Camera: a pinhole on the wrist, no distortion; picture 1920 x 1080 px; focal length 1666.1 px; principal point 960.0 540.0 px. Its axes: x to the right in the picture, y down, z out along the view. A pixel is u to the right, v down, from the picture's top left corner.
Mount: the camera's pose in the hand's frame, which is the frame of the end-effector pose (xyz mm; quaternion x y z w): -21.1 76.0 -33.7 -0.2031 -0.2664 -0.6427 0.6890
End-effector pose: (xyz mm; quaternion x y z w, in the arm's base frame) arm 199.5 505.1 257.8 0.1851 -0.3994 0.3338 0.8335
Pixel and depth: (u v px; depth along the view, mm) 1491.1 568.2 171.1
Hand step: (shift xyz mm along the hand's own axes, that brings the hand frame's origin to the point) -34.6 140.3 133.4
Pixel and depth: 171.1 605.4 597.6
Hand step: -70.2 670.0 253.5
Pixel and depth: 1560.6 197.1 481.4
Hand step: -165.1 231.6 442.5
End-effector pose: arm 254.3 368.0 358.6 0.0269 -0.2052 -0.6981 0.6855
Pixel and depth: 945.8 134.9 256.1
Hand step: -110.2 231.4 159.7
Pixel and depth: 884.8 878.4 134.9
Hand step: -8.4 167.2 68.8
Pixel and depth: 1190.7 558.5 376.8
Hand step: -55.2 270.3 291.6
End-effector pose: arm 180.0 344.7 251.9 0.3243 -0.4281 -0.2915 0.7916
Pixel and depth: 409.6 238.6 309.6
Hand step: -112.9 343.1 138.7
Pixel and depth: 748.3 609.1 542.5
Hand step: -58.5 469.2 345.2
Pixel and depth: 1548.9 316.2 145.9
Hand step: -54.4 124.9 110.6
